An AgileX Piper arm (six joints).
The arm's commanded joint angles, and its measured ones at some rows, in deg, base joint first. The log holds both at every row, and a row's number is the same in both.
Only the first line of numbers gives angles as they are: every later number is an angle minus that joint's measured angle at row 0.
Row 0, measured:
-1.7 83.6 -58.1 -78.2 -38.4 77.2
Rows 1 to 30, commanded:
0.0 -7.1 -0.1 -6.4 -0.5 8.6
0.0 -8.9 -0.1 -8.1 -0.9 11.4
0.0 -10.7 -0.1 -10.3 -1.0 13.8
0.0 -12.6 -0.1 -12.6 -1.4 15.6
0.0 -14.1 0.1 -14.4 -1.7 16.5
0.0 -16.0 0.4 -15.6 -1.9 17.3
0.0 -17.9 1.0 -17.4 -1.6 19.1
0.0 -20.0 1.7 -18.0 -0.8 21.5
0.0 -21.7 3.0 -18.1 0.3 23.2
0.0 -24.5 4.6 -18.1 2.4 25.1
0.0 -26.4 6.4 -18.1 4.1 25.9
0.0 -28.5 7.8 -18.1 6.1 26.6
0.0 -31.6 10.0 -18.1 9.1 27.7
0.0 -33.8 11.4 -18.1 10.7 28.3
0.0 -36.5 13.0 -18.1 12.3 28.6
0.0 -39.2 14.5 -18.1 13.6 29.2
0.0 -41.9 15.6 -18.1 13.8 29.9
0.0 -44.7 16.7 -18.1 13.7 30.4
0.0 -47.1 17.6 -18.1 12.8 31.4
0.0 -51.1 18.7 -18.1 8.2 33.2
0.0 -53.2 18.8 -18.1 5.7 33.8
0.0 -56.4 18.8 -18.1 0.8 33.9
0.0 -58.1 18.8 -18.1 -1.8 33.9
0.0 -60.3 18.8 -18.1 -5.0 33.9
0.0 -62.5 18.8 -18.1 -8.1 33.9
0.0 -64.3 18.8 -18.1 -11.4 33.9
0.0 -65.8 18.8 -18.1 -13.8 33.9
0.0 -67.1 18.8 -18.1 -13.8 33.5
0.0 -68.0 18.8 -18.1 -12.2 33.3
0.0 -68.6 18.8 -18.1 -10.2 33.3
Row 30, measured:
0.0 -65.9 18.6 -18.2 -12.0 32.7
